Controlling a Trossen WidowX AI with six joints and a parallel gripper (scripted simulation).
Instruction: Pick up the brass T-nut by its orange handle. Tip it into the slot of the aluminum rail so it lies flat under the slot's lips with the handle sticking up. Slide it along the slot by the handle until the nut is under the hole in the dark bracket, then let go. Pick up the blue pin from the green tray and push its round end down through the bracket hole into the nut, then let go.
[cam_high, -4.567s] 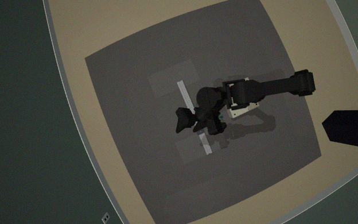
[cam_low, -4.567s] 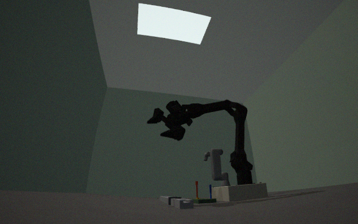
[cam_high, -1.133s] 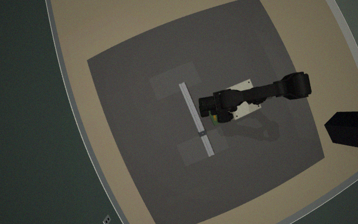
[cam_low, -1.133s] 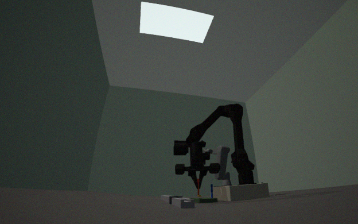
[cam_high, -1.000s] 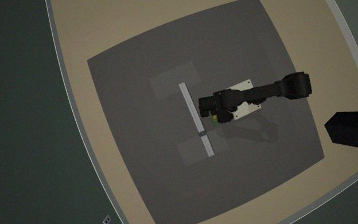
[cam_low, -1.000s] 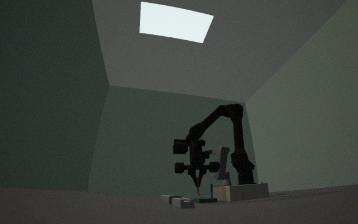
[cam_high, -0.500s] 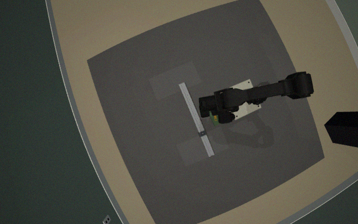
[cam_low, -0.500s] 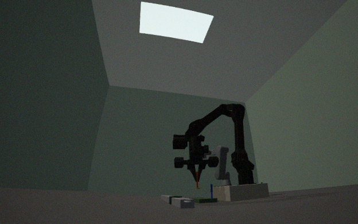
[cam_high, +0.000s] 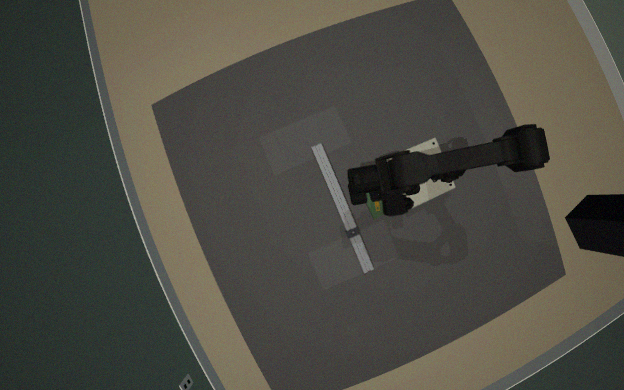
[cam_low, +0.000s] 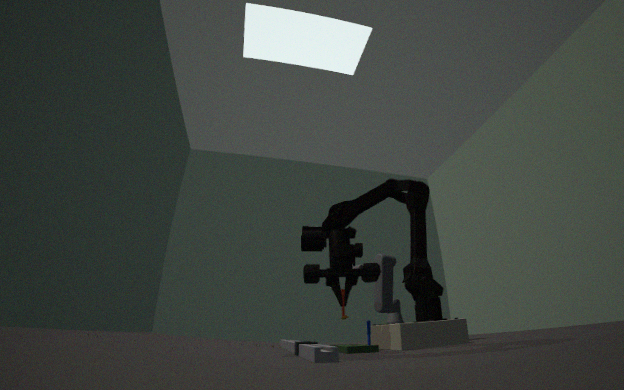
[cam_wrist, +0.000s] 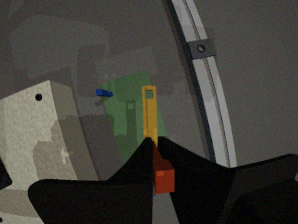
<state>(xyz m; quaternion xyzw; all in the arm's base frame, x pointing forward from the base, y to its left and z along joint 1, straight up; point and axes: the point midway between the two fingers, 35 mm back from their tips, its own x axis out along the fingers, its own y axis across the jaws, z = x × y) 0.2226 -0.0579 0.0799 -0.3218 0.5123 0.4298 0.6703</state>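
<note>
My gripper tip is now 30 mm past the blue pin, 60 mm to the right of it and 80 mm above it. The rest, counted from my gripper tip: brass T-nut 10 mm ahead, 20 mm to the left; green tray 20 mm behind, 40 mm to the left, 100 mm below.
</note>
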